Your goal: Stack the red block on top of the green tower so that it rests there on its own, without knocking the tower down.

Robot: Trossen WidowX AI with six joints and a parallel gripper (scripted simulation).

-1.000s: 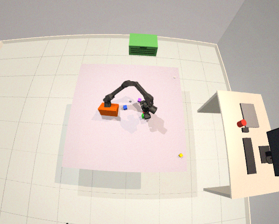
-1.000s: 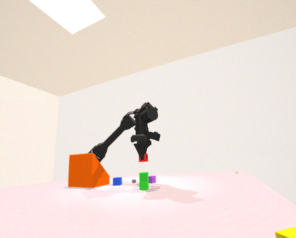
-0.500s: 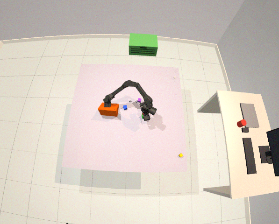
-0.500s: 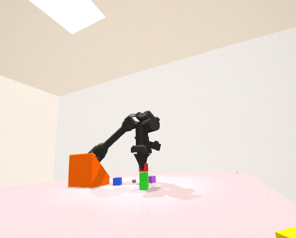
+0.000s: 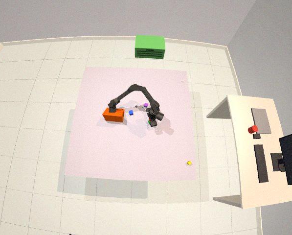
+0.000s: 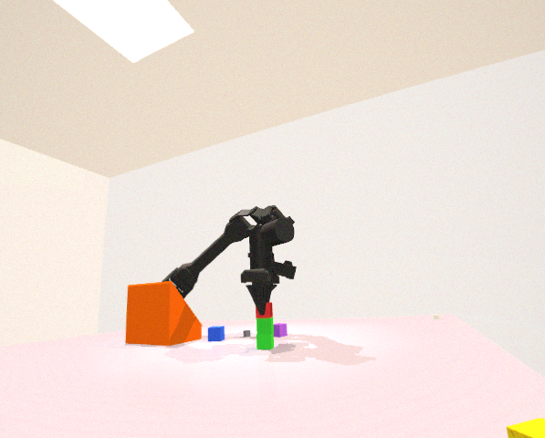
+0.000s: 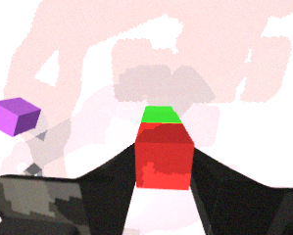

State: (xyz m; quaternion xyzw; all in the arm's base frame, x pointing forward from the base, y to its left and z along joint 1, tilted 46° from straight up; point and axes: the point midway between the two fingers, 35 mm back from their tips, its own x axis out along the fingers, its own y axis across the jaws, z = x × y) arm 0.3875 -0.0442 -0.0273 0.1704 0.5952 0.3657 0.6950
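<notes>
Right now the red block is 1 cm above my gripper tip. Also, from my gripper tip: yellow cube: 41 cm ahead, 40 cm to the right, 6 cm below; purple cube: 5 cm behind, 19 cm to the left, 6 cm below; blue cube: 21 cm behind, 9 cm to the left, 6 cm below.
</notes>
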